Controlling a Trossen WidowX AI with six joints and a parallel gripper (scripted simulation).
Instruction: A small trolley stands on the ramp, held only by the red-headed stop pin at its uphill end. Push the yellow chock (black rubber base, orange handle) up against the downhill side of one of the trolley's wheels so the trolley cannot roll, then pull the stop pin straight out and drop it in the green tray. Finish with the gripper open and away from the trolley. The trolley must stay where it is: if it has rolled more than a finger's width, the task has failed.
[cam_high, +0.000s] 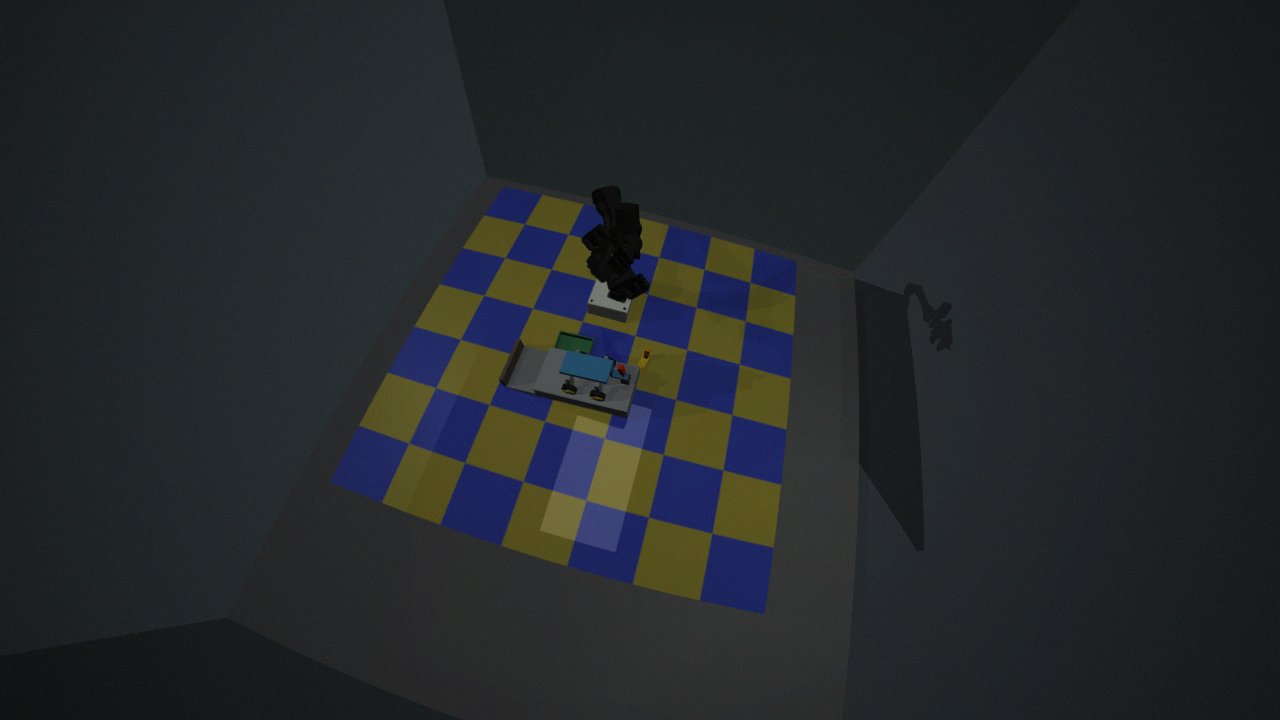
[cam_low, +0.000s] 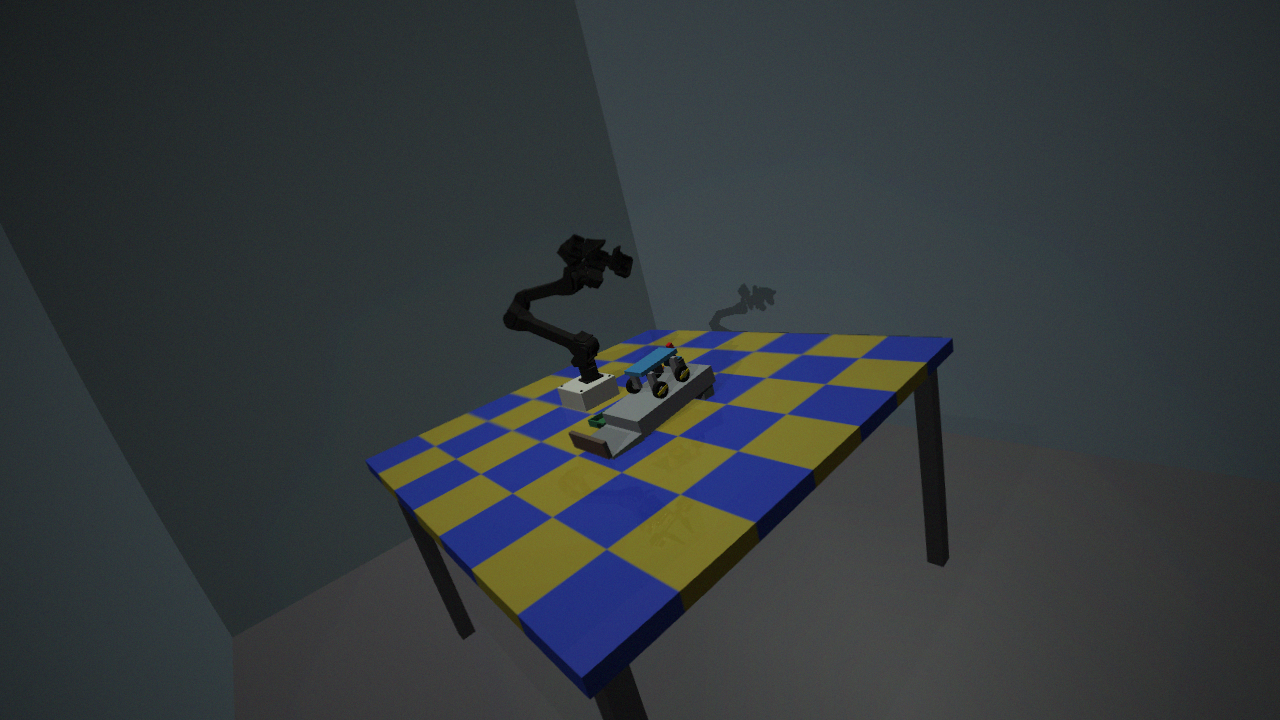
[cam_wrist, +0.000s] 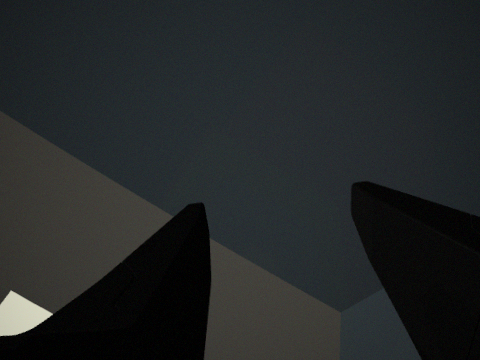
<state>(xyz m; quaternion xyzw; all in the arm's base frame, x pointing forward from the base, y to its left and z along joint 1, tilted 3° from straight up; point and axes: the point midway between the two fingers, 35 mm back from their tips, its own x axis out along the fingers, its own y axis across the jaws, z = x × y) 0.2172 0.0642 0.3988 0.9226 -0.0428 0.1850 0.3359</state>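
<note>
The yellow chock lies 450 mm below my gripper tip, 110 mm to the left of it and 80 mm behind it. The rest, counted from my gripper tip: grey ramp (420 mm below, 70 mm ahead, 10 mm to the right); then blue trolley (360 mm below, 70 mm ahead, 10 mm to the right); then red-headed stop pin (340 mm below, 80 mm to the left, 30 mm ahead).
</note>
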